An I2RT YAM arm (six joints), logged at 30 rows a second.
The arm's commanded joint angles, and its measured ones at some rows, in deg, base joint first. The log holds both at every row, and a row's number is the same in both.
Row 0, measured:
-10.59, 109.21, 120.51, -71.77, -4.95, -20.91
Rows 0 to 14, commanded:
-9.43, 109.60, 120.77, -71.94, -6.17, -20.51
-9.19, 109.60, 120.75, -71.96, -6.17, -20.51
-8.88, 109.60, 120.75, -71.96, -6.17, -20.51
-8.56, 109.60, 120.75, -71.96, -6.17, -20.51
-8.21, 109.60, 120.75, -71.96, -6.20, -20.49
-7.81, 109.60, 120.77, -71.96, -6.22, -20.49
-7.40, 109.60, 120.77, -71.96, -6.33, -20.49
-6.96, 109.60, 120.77, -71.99, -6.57, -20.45
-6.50, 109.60, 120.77, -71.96, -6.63, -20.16
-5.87, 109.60, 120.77, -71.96, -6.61, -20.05
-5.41, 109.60, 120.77, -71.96, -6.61, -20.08
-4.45, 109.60, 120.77, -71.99, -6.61, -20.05
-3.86, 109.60, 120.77, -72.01, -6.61, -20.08
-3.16, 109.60, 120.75, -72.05, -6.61, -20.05
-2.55, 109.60, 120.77, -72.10, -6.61, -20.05
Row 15, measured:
-4.29, 109.21, 120.51, -71.83, -5.19, -20.86
